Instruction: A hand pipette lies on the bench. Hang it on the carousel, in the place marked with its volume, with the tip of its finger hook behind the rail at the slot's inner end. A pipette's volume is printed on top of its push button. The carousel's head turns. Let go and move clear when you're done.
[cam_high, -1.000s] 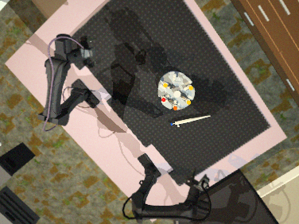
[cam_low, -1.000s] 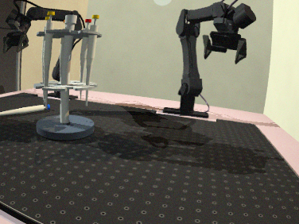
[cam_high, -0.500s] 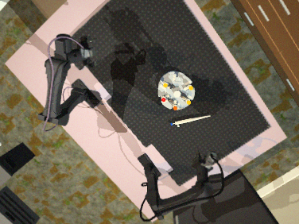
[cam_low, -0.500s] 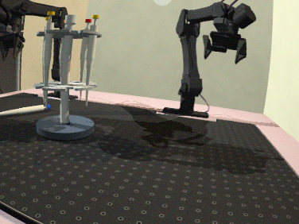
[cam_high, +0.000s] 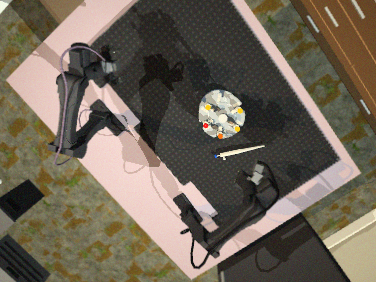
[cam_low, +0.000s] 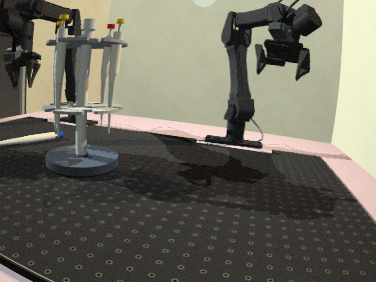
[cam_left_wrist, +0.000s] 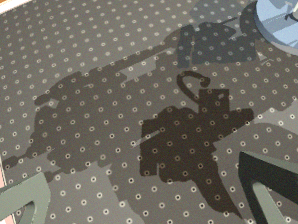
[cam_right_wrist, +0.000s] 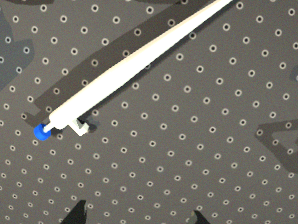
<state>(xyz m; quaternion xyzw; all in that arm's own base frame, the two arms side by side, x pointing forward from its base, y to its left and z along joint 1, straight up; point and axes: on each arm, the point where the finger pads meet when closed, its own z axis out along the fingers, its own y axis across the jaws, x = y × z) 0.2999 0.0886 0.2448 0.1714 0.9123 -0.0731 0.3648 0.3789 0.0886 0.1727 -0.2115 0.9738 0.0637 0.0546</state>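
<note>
Now: right hand 2 cm short of the pipette, 4 cm to the right of it and 15 cm above it.
</note>
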